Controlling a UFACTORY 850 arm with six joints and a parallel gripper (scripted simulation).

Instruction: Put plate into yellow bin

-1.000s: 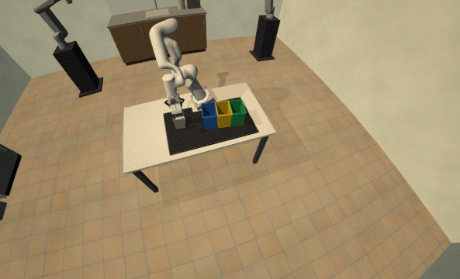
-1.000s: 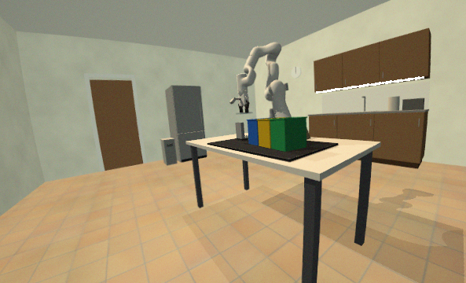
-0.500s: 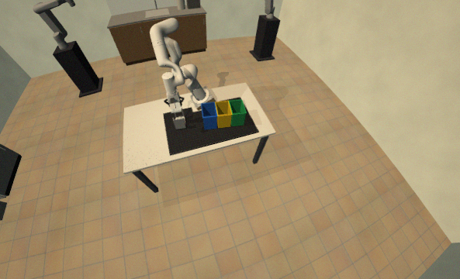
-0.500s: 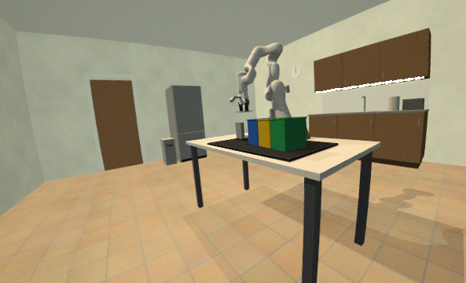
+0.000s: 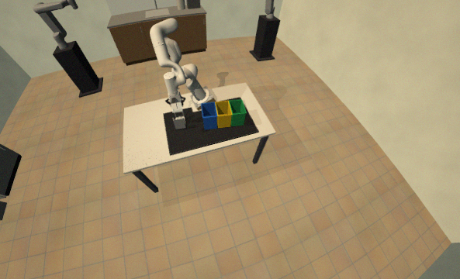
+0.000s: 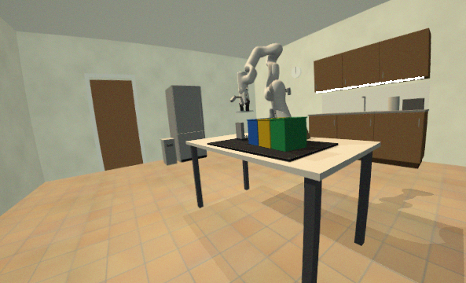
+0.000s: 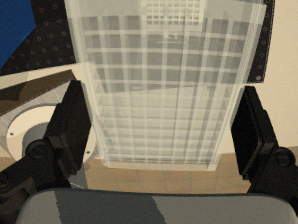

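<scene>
My hand is 39 cm to the right of the yellow bin, 17 cm above it and 9 cm short of it. Round my hand: green bin (52 cm to the left, 17 cm below, 12 cm ahead); then 96-well plate (1 cm below); then blue bin (26 cm to the left, 17 cm below, 7 cm ahead).
</scene>
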